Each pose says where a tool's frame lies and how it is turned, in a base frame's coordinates. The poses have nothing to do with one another.
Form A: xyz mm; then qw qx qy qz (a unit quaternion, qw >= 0).
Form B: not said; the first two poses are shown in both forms.
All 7 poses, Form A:
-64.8, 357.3, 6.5, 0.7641, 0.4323, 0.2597, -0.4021
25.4, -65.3, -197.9, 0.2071, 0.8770, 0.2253, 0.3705
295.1, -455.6, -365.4, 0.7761, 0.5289, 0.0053, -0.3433
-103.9, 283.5, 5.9, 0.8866, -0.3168, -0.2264, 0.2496
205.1, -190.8, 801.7, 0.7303, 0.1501, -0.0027, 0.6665
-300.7, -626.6, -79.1, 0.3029, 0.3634, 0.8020, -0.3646
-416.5, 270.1, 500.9, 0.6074, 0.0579, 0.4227, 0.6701
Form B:
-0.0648, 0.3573, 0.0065, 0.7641, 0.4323, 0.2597, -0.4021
0.0254, -0.0653, -0.1979, 0.2071, 0.8770, 0.2253, 0.3705
0.2951, -0.4556, -0.3654, 0.7761, 0.5289, 0.0053, -0.3433
-0.1039, 0.2835, 0.0059, 0.8866, -0.3168, -0.2264, 0.2496
0.2051, -0.1908, 0.8017, 0.7303, 0.1501, -0.0027, 0.6665
-0.3007, -0.6266, -0.0791, 0.3029, 0.3634, 0.8020, -0.3646
-0.4165, 0.2701, 0.5009, 0.6074, 0.0579, 0.4227, 0.6701

